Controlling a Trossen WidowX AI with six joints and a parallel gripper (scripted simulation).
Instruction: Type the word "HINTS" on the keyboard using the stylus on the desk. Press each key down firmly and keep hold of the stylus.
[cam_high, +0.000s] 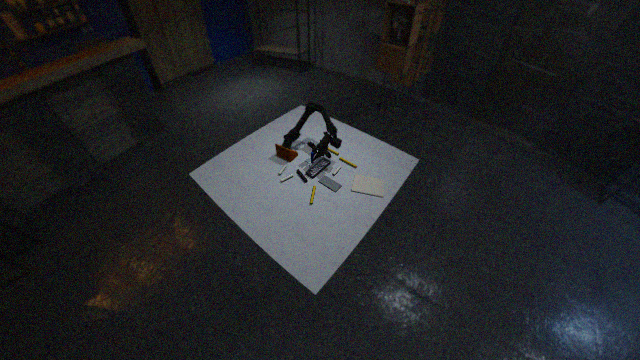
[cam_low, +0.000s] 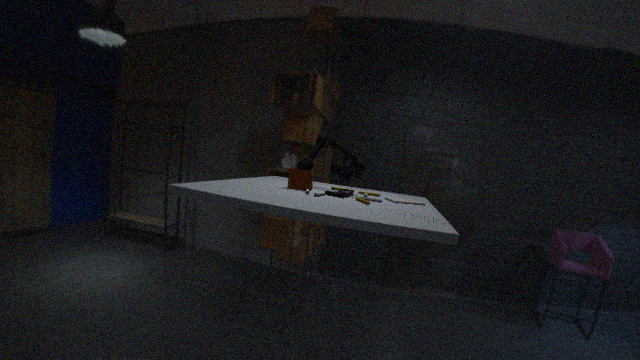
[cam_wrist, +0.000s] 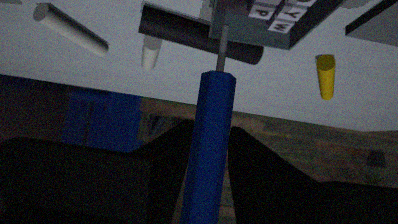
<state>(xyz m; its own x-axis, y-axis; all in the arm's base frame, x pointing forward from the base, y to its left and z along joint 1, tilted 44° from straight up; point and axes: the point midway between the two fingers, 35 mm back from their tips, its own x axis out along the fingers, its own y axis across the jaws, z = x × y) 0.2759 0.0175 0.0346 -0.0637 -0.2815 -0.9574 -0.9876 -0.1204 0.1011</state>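
Right now my gripper tip is 10 cm to the left of the dark stick, 9 cm above it and 1 cm past it. Round my gripper tip: grey slab 18 cm ahead, 10 cm below, 2 cm to the right; grey stylus tip 5 cm below; blue stylus 2 cm below.
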